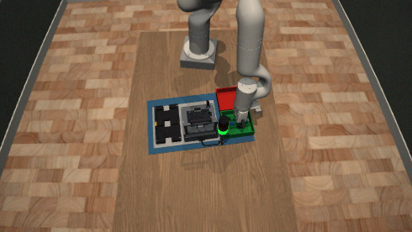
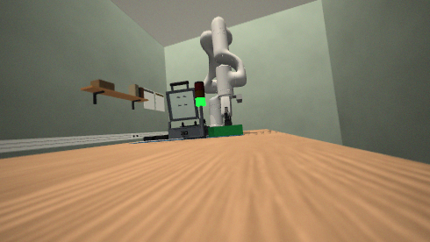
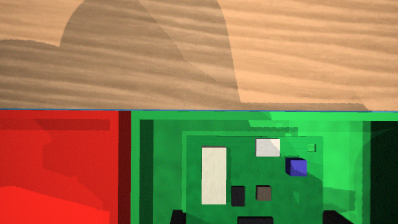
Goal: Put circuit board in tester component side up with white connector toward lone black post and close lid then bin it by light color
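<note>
My gripper is now 3 cm above the green bin, 1 cm to the left of it and 1 cm short of it. The rest, counted from my hand: dark nest (21 cm to the right, 3 cm above); green circuit board (1 cm below); red bin (14 cm behind, 3 cm to the right, 3 cm below).
</note>
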